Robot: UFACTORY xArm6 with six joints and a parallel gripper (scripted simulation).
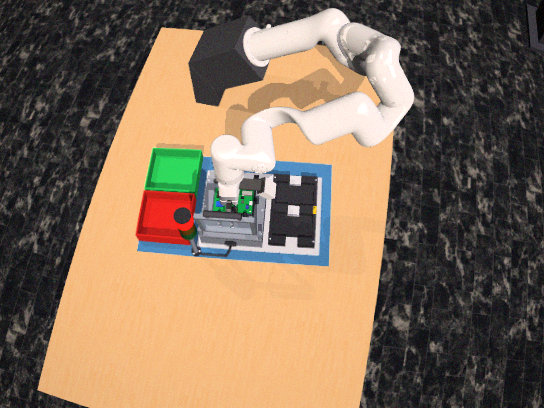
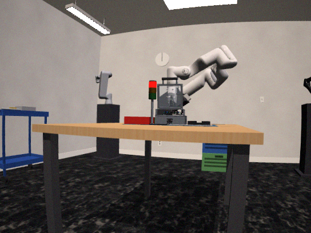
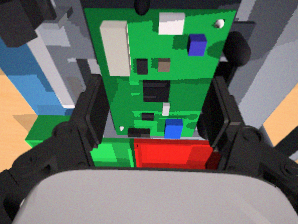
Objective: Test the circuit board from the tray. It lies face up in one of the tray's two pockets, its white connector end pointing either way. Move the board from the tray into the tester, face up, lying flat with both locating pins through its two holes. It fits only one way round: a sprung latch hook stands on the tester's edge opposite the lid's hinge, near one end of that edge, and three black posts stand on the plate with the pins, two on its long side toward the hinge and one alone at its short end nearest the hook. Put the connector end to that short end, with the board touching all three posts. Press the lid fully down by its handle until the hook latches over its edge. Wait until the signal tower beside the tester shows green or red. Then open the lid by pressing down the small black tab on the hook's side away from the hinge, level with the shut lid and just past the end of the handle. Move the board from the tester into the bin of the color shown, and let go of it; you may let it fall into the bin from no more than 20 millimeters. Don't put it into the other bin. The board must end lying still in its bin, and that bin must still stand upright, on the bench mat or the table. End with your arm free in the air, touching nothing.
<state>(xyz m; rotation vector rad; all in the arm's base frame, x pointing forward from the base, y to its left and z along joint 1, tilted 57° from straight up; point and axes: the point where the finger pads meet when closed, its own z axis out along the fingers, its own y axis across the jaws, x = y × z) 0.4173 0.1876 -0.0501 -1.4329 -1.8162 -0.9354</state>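
The tester plate is 10 mm to the left of my hand and 10 mm below it. From my hand the other things lie so: tester lid: 110 mm ahead, 20 mm to the left, 100 mm above; then black tab: 70 mm behind, 40 mm to the left; then red bin: 90 mm ahead, 190 mm to the right, 70 mm below.
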